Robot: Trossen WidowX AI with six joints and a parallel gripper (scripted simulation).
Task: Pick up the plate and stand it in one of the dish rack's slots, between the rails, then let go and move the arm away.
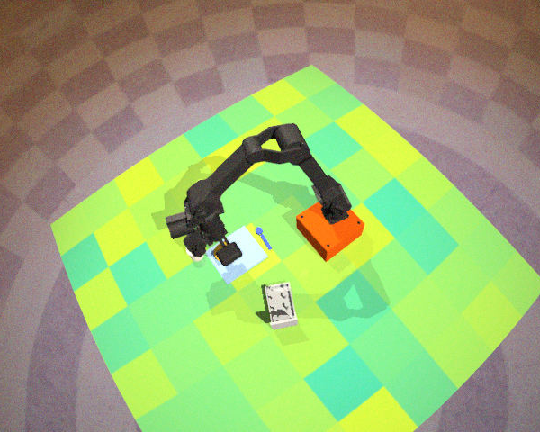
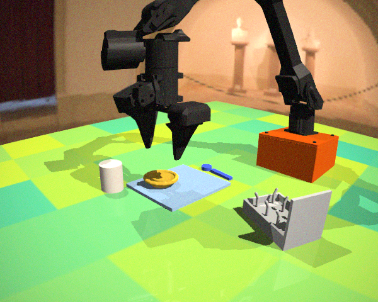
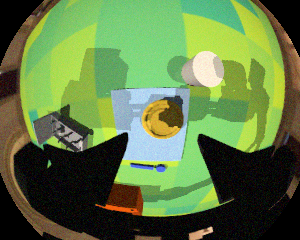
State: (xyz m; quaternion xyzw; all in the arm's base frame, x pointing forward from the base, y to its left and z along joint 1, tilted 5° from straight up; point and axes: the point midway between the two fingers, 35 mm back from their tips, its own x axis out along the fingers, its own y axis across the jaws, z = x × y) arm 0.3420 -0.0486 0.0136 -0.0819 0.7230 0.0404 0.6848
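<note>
Now: gripper tip 5 cm above the yellow plate. From my gripper tip the other things lie so: blue spoon (12 cm behind, 6 cm below, 1 cm to the right); light blue mat (6 cm below, 3 cm behind, 1 cm to the left); white cup (9 cm ahead, 4 cm to the right, 4 cm below).
</note>
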